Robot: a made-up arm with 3 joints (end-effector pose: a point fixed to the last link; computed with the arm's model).
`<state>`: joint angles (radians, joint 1 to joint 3).
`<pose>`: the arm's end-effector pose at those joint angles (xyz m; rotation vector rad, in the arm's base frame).
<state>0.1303 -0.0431 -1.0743</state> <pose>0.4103 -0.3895 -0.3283 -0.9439 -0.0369 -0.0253</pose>
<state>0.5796 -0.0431 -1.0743</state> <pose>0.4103 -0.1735 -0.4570 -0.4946 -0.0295 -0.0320</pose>
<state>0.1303 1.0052 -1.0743</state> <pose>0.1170 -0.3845 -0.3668 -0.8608 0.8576 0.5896</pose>
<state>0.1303 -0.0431 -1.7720</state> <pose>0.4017 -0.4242 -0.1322 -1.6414 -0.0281 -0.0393</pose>
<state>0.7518 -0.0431 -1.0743</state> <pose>0.4103 -0.0790 -0.4787 -0.3225 -0.0265 -0.0342</pose>
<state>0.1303 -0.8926 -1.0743</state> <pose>0.5249 -0.4175 -0.1152 -0.8786 -0.7620 -0.5239</pose>
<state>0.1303 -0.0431 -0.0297</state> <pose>0.4179 -0.1378 -0.4739 0.1006 -0.0430 -0.0034</pose>
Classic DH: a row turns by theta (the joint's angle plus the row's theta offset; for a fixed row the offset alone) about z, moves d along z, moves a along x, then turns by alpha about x. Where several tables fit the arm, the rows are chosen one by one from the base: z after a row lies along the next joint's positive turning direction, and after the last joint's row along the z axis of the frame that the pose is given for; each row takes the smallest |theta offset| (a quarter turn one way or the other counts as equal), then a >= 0, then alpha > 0; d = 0 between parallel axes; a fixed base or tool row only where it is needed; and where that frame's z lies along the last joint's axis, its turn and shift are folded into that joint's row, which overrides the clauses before.
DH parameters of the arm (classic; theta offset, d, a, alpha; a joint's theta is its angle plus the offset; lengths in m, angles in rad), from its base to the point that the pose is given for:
base (fixed): 1.5708 0.08 0 1.5708
joint 1: -1.5708 0.23 0.12 -1.5708
joint 2: 0 -0.17 0.13 1.5708
joint 3: -1.5708 0.17 0.03 1.5708
tool (fixed): 1.5708 -0.29 0 0

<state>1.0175 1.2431 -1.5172</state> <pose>0.1753 0.0283 -0.4796 -0.4331 0.3749 1.1974</pose>
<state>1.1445 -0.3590 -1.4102</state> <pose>0.4407 -0.0107 -0.4215 -0.2628 -0.1041 -0.3446</pose>
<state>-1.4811 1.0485 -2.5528</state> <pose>0.4256 -0.2302 0.3666 2.0003 -1.1024 -0.6546</pose>
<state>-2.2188 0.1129 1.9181</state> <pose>0.3922 -0.2262 0.1097 -0.3004 -0.0541 -0.0996</pose>
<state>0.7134 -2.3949 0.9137</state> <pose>0.3300 -0.1247 0.2872 0.7215 -2.5217 0.2534</pose>
